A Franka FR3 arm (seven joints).
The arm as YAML. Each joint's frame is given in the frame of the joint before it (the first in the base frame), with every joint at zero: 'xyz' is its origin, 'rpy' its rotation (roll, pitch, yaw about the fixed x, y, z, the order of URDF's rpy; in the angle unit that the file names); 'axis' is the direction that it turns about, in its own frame. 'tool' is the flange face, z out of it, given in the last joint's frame.
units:
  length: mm
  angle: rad
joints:
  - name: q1
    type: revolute
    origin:
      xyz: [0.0, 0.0, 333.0]
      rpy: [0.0, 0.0, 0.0]
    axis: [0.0, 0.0, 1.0]
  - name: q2
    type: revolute
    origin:
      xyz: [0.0, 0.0, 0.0]
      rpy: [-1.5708, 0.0, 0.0]
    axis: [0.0, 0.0, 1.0]
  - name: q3
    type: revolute
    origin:
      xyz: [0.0, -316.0, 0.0]
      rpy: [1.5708, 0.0, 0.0]
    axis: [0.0, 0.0, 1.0]
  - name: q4
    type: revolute
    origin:
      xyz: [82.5, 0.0, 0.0]
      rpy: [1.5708, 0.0, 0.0]
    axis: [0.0, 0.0, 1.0]
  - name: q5
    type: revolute
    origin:
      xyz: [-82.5, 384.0, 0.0]
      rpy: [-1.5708, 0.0, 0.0]
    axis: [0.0, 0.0, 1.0]
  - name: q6
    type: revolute
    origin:
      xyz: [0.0, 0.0, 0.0]
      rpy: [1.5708, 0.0, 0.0]
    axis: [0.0, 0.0, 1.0]
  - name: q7
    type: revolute
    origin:
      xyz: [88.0, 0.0, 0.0]
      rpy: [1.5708, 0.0, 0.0]
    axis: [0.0, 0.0, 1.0]
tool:
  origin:
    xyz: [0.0, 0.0, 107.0]
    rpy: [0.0, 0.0, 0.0]
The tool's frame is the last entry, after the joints.
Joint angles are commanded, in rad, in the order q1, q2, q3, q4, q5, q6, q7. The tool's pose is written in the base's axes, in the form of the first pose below.
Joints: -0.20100, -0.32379, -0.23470, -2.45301, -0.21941, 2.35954, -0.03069
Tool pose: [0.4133 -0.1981 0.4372 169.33 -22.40 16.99]
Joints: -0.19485, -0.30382, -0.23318, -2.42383, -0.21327, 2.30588, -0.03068
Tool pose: [0.4177 -0.1980 0.4365 170.01 -22.60 13.29]
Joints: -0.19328, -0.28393, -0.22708, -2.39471, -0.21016, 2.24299, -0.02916
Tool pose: [0.4210 -0.1974 0.4351 170.54 -22.80 8.74]
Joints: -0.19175, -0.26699, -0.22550, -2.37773, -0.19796, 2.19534, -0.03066
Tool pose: [0.4221 -0.1971 0.4307 171.40 -23.43 4.84]
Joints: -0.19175, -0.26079, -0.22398, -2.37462, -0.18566, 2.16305, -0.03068
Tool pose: [0.4206 -0.1958 0.4264 172.20 -24.15 2.00]
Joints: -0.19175, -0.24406, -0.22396, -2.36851, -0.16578, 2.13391, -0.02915
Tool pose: [0.4206 -0.1953 0.4190 173.21 -25.47 -1.14]
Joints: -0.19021, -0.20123, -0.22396, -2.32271, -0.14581, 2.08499, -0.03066
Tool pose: [0.4293 -0.1984 0.4161 173.87 -26.62 -4.96]
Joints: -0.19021, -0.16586, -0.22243, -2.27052, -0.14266, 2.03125, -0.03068
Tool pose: [0.4379 -0.2024 0.4189 173.69 -27.07 -8.23]
